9 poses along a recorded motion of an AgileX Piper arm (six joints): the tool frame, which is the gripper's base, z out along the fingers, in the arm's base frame.
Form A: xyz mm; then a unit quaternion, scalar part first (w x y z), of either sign.
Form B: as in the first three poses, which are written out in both.
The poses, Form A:
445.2 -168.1 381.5 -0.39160 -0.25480 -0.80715 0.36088
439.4 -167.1 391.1 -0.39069 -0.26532 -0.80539 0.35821
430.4 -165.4 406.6 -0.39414 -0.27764 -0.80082 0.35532
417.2 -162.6 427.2 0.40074 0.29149 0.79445 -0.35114
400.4 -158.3 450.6 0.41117 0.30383 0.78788 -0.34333
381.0 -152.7 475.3 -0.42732 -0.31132 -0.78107 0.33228
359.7 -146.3 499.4 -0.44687 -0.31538 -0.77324 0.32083
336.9 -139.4 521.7 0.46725 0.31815 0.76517 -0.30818
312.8 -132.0 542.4 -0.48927 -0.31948 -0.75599 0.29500
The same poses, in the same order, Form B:
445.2 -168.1 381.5 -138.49 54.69 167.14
439.4 -167.1 391.1 -139.84 55.02 165.09
430.4 -165.4 406.6 -141.28 55.95 162.90
417.2 -162.6 427.2 -143.12 57.29 160.35
400.4 -158.3 450.6 -145.66 58.93 157.63
381.0 -152.7 475.3 -148.57 60.98 155.35
359.7 -146.3 499.4 -151.50 63.31 153.42
336.9 -139.4 521.7 -154.98 65.66 151.14
312.8 -132.0 542.4 -158.98 68.17 148.49

